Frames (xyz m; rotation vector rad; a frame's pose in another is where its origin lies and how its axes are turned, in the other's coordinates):
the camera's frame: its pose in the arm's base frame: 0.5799 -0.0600 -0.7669 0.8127 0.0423 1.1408
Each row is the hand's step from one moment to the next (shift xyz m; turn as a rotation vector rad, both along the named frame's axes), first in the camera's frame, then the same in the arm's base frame.
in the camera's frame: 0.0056 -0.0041 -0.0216 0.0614 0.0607 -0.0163
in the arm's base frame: -0.0034 0.0158 -0.0159 -0.0272 0.0694 0.0465
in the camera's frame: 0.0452 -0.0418 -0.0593 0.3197 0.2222 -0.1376
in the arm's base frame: 0.0282 0.0625 -0.0510 -0.0899 0.3747 0.1485
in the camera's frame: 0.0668 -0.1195 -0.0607 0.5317 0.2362 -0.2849
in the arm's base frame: 0.0985 0.0678 -0.0902 -0.0680 0.6314 0.1277
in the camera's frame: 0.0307 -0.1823 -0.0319 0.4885 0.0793 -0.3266
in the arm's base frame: 0.1439 0.0118 -0.1198 0.0186 0.5926 -0.0109
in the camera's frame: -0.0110 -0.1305 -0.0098 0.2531 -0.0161 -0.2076
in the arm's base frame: 0.0937 -0.0257 -0.0883 0.0385 0.3185 -0.0671
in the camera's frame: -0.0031 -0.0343 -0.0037 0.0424 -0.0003 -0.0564
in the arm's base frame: 0.0241 -0.0063 -0.0241 -0.0046 0.0657 -0.0254
